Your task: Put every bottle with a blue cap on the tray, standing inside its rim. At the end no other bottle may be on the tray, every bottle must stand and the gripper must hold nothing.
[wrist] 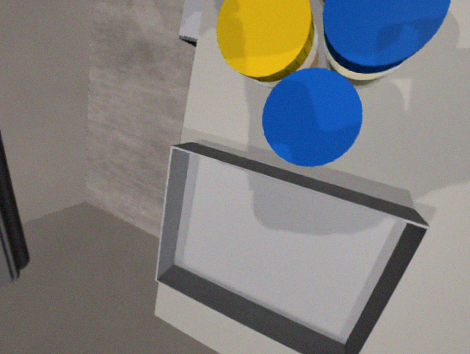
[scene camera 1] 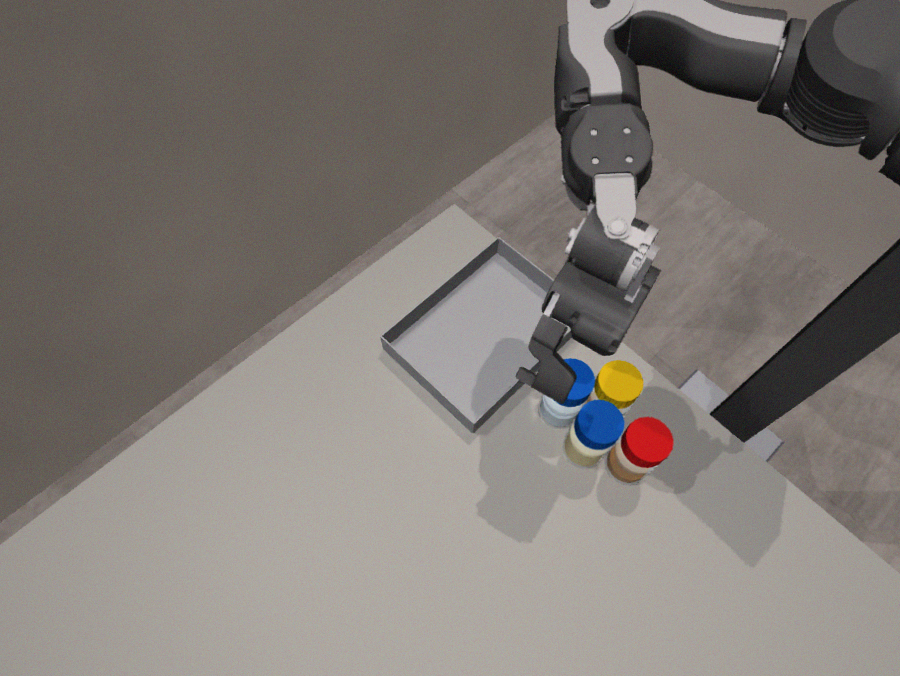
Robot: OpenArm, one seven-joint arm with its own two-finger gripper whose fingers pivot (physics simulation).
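Observation:
A blue-capped bottle with a pale blue body (scene camera 1: 581,376) (wrist: 312,117) stands outside the tray, near its rim. A second blue-capped bottle, yellowish below (scene camera 1: 598,425) (wrist: 385,30), stands close beside it. A yellow-capped bottle (scene camera 1: 619,382) (wrist: 265,35) and a red-capped bottle (scene camera 1: 646,442) complete the tight group; all stand upright. The grey tray (scene camera 1: 429,384) (wrist: 250,304) holds no bottle. My gripper (scene camera 1: 556,374) is open and empty, above the first blue-capped bottle. One finger partly covers that cap in the scene view; the other finger is hidden there.
The table edge runs close behind the yellow-capped and red-capped bottles. A dark post (scene camera 1: 807,356) rises beyond that edge, on a pale base. The arm reaches in over the tray's right corner. Neighbouring bottles stand very close together, with narrow gaps.

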